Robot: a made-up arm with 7 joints.
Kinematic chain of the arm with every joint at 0, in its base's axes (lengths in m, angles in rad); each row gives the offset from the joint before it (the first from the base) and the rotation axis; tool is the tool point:
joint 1: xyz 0 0 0.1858 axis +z
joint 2: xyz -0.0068 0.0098 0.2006 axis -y
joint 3: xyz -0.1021 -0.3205 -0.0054 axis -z
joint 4: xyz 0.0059 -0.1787 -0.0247 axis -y
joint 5: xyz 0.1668 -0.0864 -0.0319 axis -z
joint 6: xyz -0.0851 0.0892 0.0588 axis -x
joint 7: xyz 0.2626 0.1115 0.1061 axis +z
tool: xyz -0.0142 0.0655 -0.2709
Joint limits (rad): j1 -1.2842..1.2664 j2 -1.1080..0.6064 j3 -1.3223..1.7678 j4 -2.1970..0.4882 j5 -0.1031..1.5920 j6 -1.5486..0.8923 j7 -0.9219..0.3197
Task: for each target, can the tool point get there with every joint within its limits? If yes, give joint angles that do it. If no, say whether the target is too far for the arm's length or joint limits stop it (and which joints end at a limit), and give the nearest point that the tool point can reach.
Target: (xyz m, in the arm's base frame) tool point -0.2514 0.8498 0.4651
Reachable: no: joint limits stop it (at a limit: joint 1, joint 4, joint 5, joint 7) | nearest point -0.2674 0.6966 0.4524 | short by 0.155 m
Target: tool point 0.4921 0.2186 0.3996
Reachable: yes | joints 0.6977 0.2985 -0.7957 -0.4162 1.1501 -1.1293 -0.5624
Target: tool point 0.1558 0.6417 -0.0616
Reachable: no: joint limits stop it (at a limit: joint 1, joint 3, joint 4, joint 5, joint 7) | nearest point -0.0227 0.4977 0.0080 | short by 0.240 m
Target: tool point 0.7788 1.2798 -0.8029
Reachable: no: too far | nearest point 0.4759 0.3671 -0.0203 | short by 1.240 m
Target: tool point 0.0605 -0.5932 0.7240
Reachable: yes | joints -0.5485 0.4598 -0.2273 0.1133 1.0684 -1.1090 -0.5871
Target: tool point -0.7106 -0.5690 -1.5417
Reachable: no: too far | nearest point -0.4234 -0.3391 -0.3498 | short by 1.247 m
